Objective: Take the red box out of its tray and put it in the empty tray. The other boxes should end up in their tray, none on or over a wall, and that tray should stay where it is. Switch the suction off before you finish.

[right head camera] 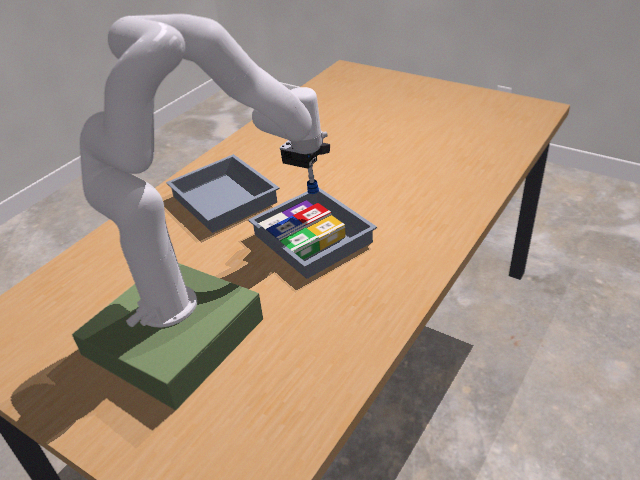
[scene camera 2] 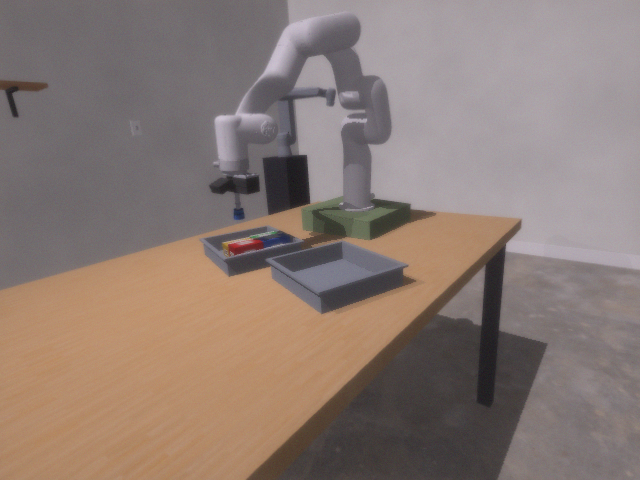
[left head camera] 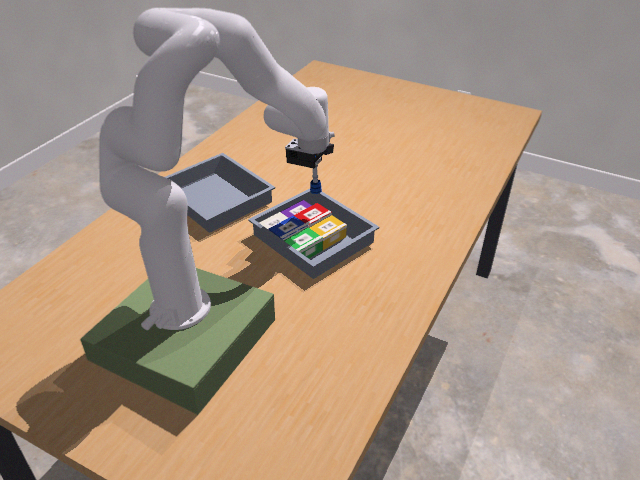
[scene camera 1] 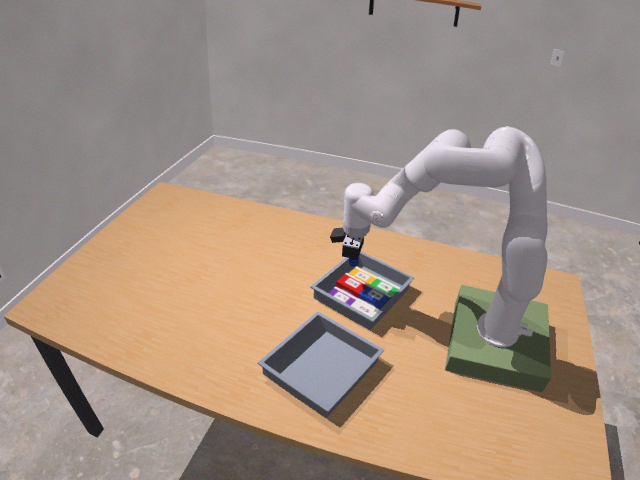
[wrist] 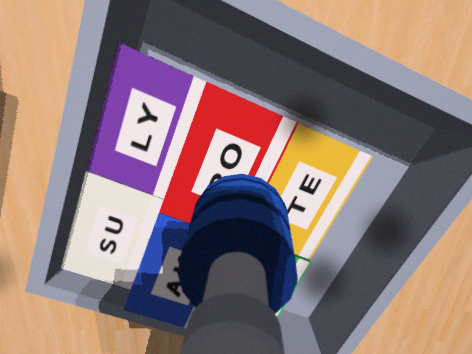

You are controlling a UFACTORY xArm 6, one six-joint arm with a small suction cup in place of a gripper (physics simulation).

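Where they show: hand, its tool point: (right head camera: 313, 190) (scene camera 2: 239, 218) (left head camera: 316, 190) (scene camera 1: 353, 263) (wrist: 240, 218); arm's base, origin of its link: (right head camera: 168, 306) (scene camera 2: 356, 207) (left head camera: 180, 308) (scene camera 1: 497, 329).
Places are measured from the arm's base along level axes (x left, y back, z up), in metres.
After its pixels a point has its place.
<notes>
The red box (left head camera: 312, 213) @[x -0.084, y -0.448, z -0.018 m] (right head camera: 312, 213) @[x -0.085, y -0.449, z -0.019 m] (scene camera 1: 351, 283) @[x -0.080, y -0.450, z -0.018 m] (scene camera 2: 247, 248) @[x -0.060, y -0.463, z -0.027 m] (wrist: 235, 110) @[x -0.090, y -0.482, z -0.018 m] lies label up in its tray (left head camera: 343, 253) @[x -0.208, y -0.369, z -0.047 m] (scene camera 1: 336, 308) @[x -0.001, y -0.473, z -0.059 m] (scene camera 2: 258, 261) @[x -0.004, y -0.479, z -0.050 m] (wrist: 70, 125) @[x 0.002, y -0.470, z -0.021 m], between the purple box (wrist: 150, 75) @[x -0.039, y -0.499, z -0.038 m] and the yellow box (wrist: 325, 145) @[x -0.146, y -0.462, z -0.028 m]. The blue box (wrist: 145, 300) @[x -0.030, y -0.349, z -0.018 m], white box (wrist: 95, 200) @[x 0.005, y -0.417, z -0.037 m] and green box (left head camera: 310, 249) @[x -0.132, y -0.340, z -0.041 m] share that tray. My suction cup (left head camera: 315, 192) (right head camera: 312, 191) (scene camera 1: 353, 262) (scene camera 2: 238, 217) (wrist: 237, 215) hangs above this tray, apart from the boxes, holding nothing. It hides part of the red box's label in the wrist view. The empty tray (left head camera: 217, 196) @[x 0.220, y -0.459, z -0.068 m] (scene camera 1: 320, 366) @[x 0.215, y -0.457, z -0.068 m] (scene camera 2: 336, 273) @[x 0.197, y -0.414, z -0.068 m] stands beside it.
The arm stands on a green base block (left head camera: 232, 330) @[x -0.134, y 0.010, z 0.009 m] (scene camera 1: 496, 369) @[x 0.131, y 0.003, z -0.019 m] (scene camera 2: 356, 227) @[x 0.077, y -0.127, z -0.035 m]. The two trays stand close together on the wooden table (left head camera: 413, 155) @[x -0.196, y -0.928, z -0.071 m] (scene camera 1: 206, 284) @[x 0.026, y -0.896, z -0.071 m], with a narrow gap between them. Their raised walls surround the boxes and the bare tray floor.
</notes>
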